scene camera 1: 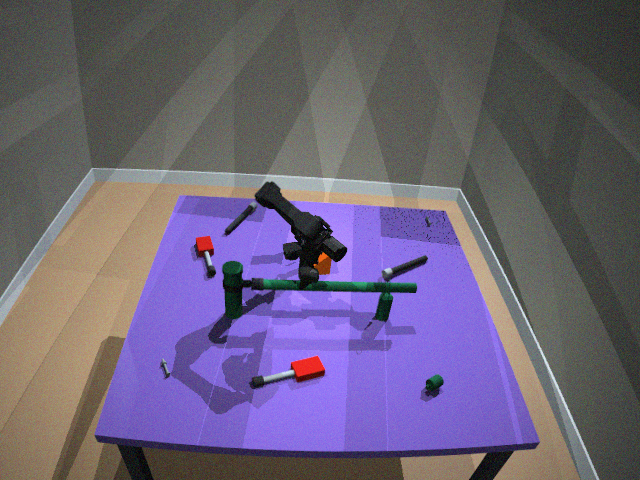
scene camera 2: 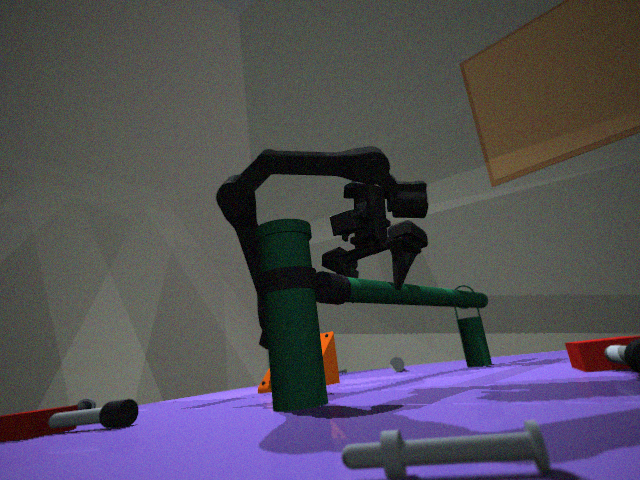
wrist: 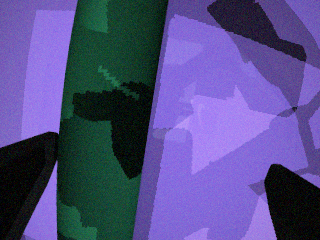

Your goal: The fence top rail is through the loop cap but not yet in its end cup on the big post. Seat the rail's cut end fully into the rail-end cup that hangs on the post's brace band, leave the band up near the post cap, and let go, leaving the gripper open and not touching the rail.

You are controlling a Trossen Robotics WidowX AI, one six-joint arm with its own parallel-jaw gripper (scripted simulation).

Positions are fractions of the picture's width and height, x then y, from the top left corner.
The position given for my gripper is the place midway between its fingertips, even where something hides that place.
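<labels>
My gripper: visible in scene camera 1 (0.47,0.58), scene camera 2 (0.58,0.62) and the wrist view (0.52,0.67). Green top rail: visible in the wrist view (0.34,0.35), scene camera 1 (0.44,0.59) and scene camera 2 (0.57,0.61).
</labels>
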